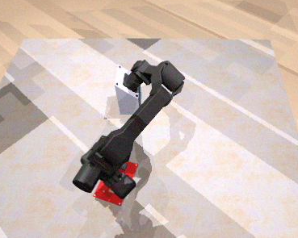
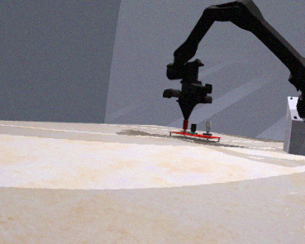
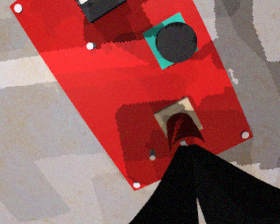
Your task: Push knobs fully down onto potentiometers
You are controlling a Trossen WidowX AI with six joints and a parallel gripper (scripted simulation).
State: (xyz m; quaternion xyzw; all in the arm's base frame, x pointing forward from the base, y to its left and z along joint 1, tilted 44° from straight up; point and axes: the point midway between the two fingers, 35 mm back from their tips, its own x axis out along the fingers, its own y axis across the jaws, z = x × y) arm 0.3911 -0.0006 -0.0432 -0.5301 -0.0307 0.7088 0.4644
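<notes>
Right now the red knob is 10 mm below my gripper tip. Also, from my gripper tip: grey knob 90 mm behind, 20 mm to the left, 10 mm below.
</notes>
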